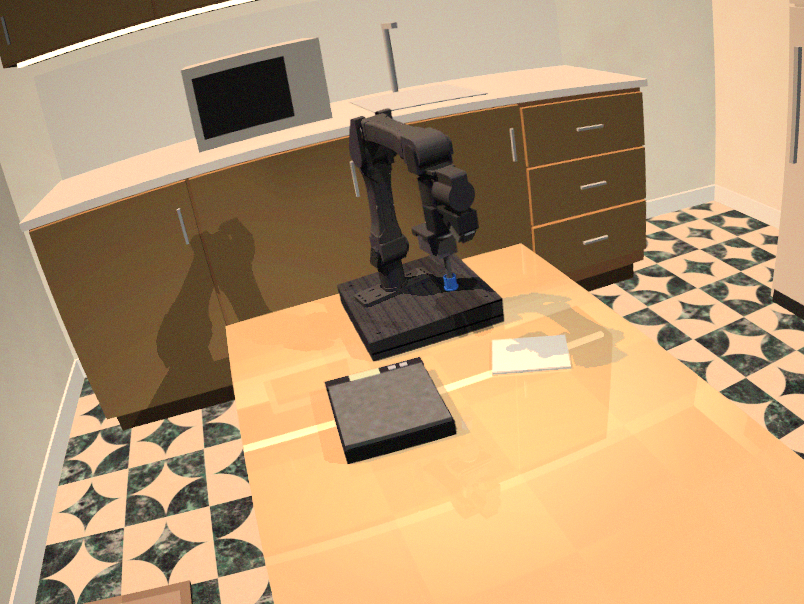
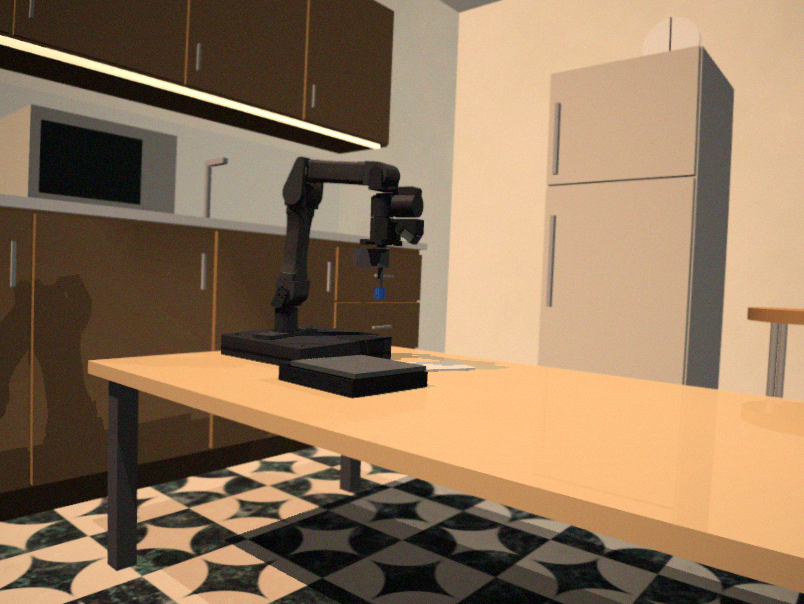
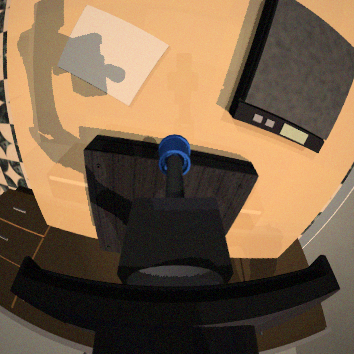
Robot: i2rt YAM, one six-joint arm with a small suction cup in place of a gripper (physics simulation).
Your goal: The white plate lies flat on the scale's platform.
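Frame: origin at the arm's base, x left, y back, z up, level; metres.
Seen in the pictures: hand, tool point: [image 1: 451, 287] [image 2: 379, 298] [image 3: 174, 148]; arm's base, link origin: [image 1: 394, 288] [image 2: 286, 334].
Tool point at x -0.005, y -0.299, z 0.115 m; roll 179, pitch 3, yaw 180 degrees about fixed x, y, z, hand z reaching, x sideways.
Note:
Pixels of each thing's top centre, then the offset from my tool point to it. Level surfaces: height alone.
- white plate, top centre: [image 3: 105, 52] [image 1: 530, 352] [image 2: 434, 364] dx +0.121, dy -0.100, dz -0.167 m
- scale, top centre: [image 3: 310, 80] [image 1: 384, 396] [image 2: 353, 362] dx -0.220, dy -0.077, dz -0.129 m
- table, surface height: dz -0.174 m
The white plate [image 1: 532, 356] [image 2: 448, 366] [image 3: 127, 55] is a thin square that lies flat on the table, apart from the scale, with the arm's shadow across part of it. The scale [image 1: 389, 406] [image 2: 354, 377] [image 3: 300, 70] is a black box with a grey platform, a small display and two buttons; its platform is bare. My gripper, a blue suction cup [image 1: 450, 283] [image 2: 379, 293] [image 3: 174, 154], points down, holds nothing and hangs in the air above the arm's dark base, away from the plate and the scale.
The arm's dark wooden base [image 1: 422, 312] [image 2: 305, 344] [image 3: 165, 185] stands on the table [image 1: 519, 520] [image 2: 552, 429] [image 3: 200, 110] behind the scale and the plate. A kitchen counter [image 1: 272, 141] with a microwave [image 1: 311, 78] [image 2: 159, 169] is behind the arm.

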